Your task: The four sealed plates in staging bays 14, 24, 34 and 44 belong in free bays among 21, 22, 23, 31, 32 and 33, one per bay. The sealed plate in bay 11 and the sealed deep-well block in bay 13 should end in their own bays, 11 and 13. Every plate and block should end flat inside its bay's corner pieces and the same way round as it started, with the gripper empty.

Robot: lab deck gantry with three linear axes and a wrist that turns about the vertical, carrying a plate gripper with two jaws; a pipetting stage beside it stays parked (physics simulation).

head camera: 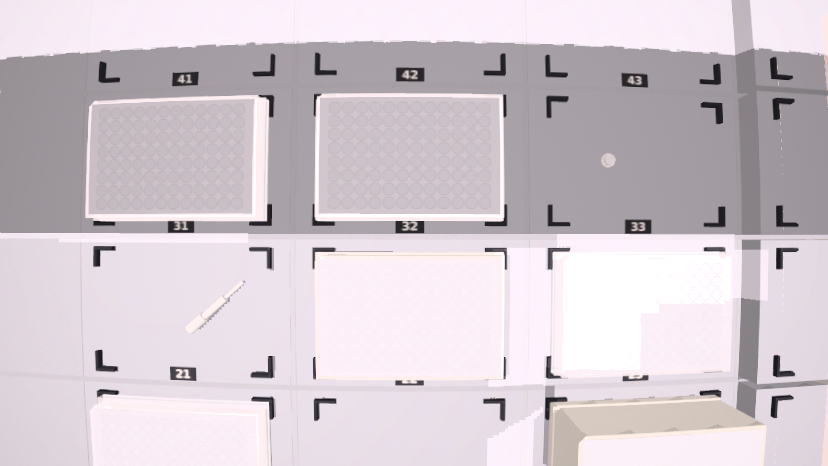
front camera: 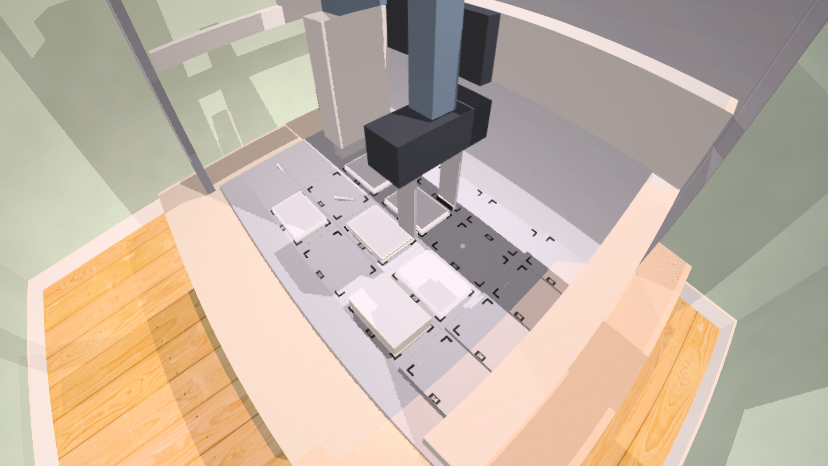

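Seen in the pictures: gripper, fingertip midpoint: (front camera: pixel 427 216); robot's base at its link origin: (front camera: pixel 272 211).
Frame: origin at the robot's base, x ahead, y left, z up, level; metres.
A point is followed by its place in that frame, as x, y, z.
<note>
Four pale sealed plates lie flat inside corner pieces: one plate in bay 31 (front camera: pixel 368 172) @(0.068, 0.244, 0.014) (head camera: pixel 170 159) @(0.066, 0.256, 0.014), one in bay 32 (front camera: pixel 427 209) @(0.255, 0.266, 0.014) (head camera: pixel 409 156) @(0.228, 0.256, 0.014), one in bay 22 (front camera: pixel 379 232) @(0.234, 0.147, 0.014) (head camera: pixel 409 315) @(0.228, 0.152, 0.014), one in bay 23 (front camera: pixel 434 283) @(0.399, 0.147, 0.014) (head camera: pixel 596 312) @(0.353, 0.153, 0.014). The bay 11 plate (front camera: pixel 299 214) @(0.070, 0.044, 0.015) (head camera: pixel 179 437) @(0.069, 0.065, 0.014) and the taller deep-well block (front camera: pixel 389 309) @(0.395, 0.042, 0.042) (head camera: pixel 675 450) @(0.392, 0.073, 0.042) in bay 13 sit in their bays. My gripper (front camera: pixel 431 222) @(0.360, 0.160, 0.160) is open and empty; in the front view its jaws overlap the right end of the bay 32 plate, and their exact height is hard to tell. It does not show in the head view.
A small tube-like item (front camera: pixel 344 198) @(0.092, 0.154, 0.004) (head camera: pixel 215 306) @(0.093, 0.155, 0.005) lies in bay 21. A small round piece (front camera: pixel 462 246) @(0.370, 0.256, 0.003) (head camera: pixel 607 160) @(0.367, 0.257, 0.004) lies in bay 33. Another thin item (front camera: pixel 281 168) @(-0.124, 0.090, 0.005) lies at the deck's left. The parked pipetting stage (front camera: pixel 353 81) stands behind left.
</note>
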